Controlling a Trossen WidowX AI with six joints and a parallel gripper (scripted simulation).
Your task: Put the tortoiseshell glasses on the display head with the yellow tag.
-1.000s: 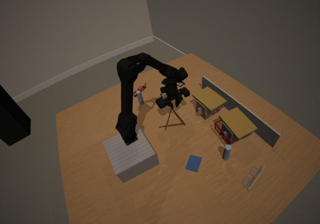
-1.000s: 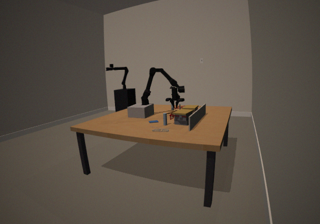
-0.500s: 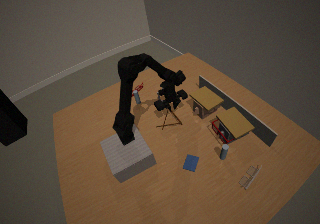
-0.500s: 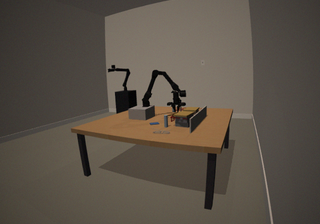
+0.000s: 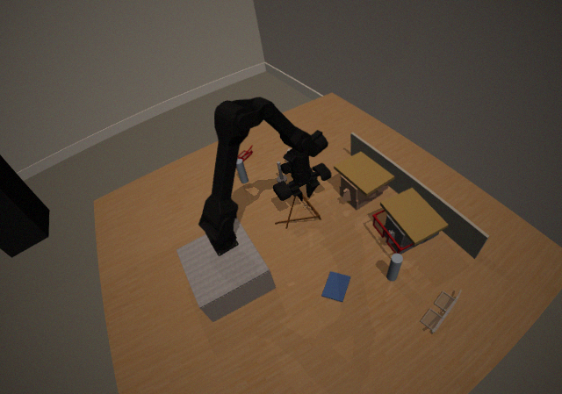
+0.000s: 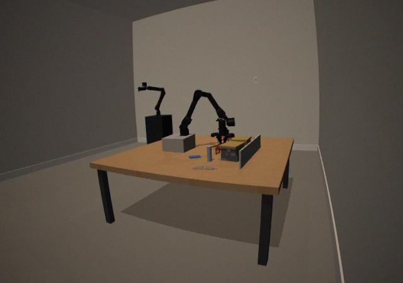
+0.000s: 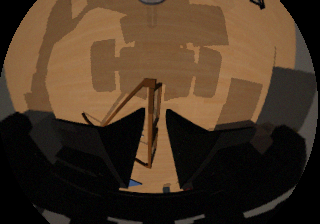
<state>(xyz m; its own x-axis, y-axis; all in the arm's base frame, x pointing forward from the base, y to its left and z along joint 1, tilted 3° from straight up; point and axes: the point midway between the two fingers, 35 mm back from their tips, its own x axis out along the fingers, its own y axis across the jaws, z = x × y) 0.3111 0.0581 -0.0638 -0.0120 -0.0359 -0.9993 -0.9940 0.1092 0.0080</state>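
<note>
My gripper tip is 150 mm to the right of the grey stand. The rest, counted from my gripper tip: pale head: 150 mm ahead, 90 mm to the right, 30 mm above; white block: 100 mm ahead, 200 mm to the left; blue pad: 120 mm behind, 310 mm to the right, 20 mm below.
</note>
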